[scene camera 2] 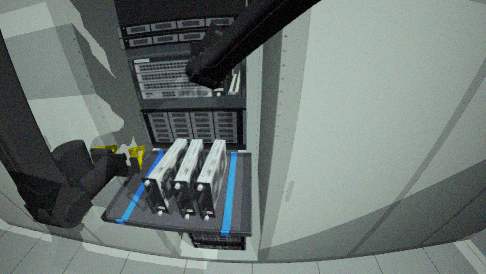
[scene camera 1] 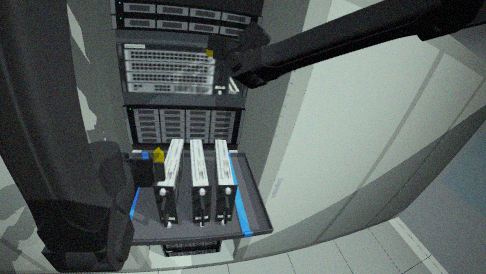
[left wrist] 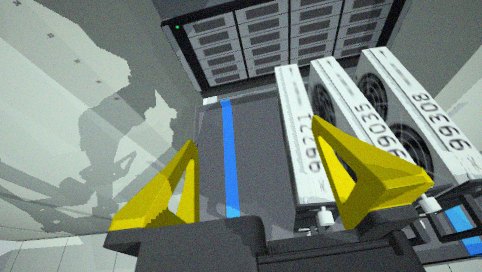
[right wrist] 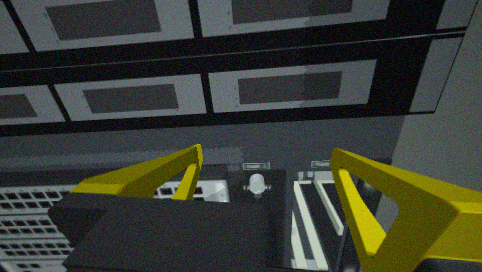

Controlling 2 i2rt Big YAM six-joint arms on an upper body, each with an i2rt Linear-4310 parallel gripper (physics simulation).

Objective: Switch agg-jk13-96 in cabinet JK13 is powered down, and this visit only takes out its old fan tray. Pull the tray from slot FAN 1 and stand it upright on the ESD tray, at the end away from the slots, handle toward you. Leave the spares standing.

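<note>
The old fan tray (scene camera 1: 220,90) (right wrist: 275,200) sits in switch agg-jk13-96 (scene camera 1: 170,71) (scene camera 2: 167,79) as a narrow dark face with a white thumbscrew, beside an open bay with white rails. Slot labels are unreadable. My right gripper (scene camera 1: 219,54) (right wrist: 264,153) is open and empty in front of its upper end, fingers to either side of the thumbscrew in the wrist view. Three spares (scene camera 1: 199,162) (scene camera 2: 189,162) (left wrist: 300,135) stand upright on the ESD tray (scene camera 1: 256,205) (scene camera 2: 242,200) (left wrist: 210,150), handles toward the front. My left gripper (scene camera 2: 123,151) (left wrist: 251,133) is open and empty, one finger close by the leftmost spare; contact is unclear.
Blue tape strips (scene camera 1: 241,210) (scene camera 2: 228,200) (left wrist: 229,155) run along both sides of the ESD tray. A drive unit (scene camera 1: 185,125) (scene camera 2: 192,127) (left wrist: 270,40) is below the switch, and another (scene camera 1: 187,17) (right wrist: 290,87) above it. The cabinet's side wall (scene camera 2: 270,125) stands to the right.
</note>
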